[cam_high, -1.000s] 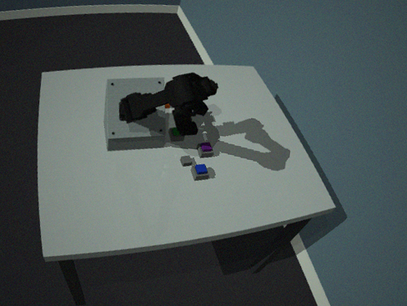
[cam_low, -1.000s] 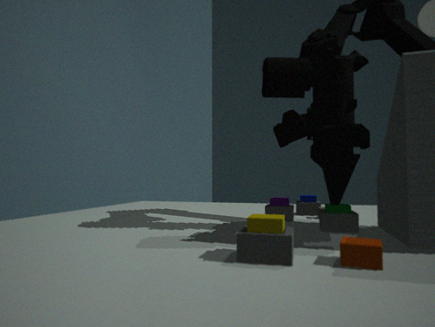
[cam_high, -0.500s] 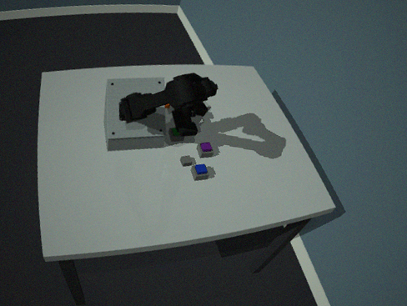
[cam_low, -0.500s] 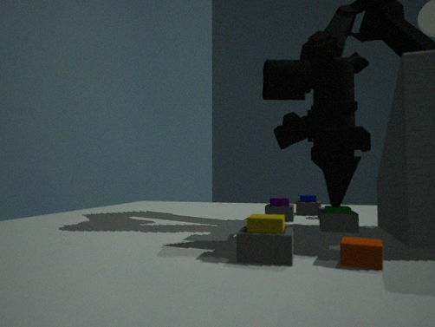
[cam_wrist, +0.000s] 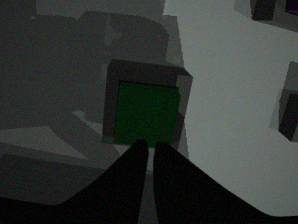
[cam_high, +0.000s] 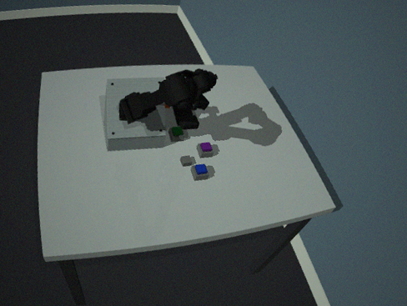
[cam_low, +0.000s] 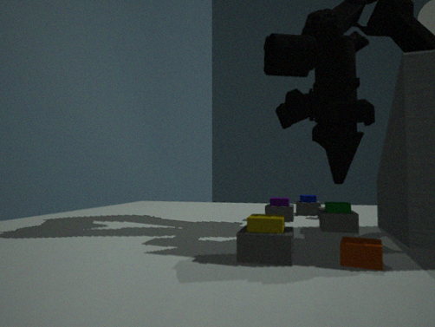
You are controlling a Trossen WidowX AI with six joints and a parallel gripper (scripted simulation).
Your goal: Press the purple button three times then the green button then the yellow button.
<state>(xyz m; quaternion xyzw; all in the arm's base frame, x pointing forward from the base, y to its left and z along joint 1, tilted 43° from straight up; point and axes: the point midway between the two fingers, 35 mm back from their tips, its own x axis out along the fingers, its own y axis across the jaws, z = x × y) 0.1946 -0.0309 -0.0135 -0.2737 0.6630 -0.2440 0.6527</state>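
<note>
Right now my gripper tip is 3 cm above the green button. Also, from my gripper tip: small grey block (12 cm to the right, 6 cm below, 1 cm ahead); then purple button (9 cm ahead, 8 cm to the right, 3 cm below); then orange block (18 cm to the left, 6 cm below).
</note>
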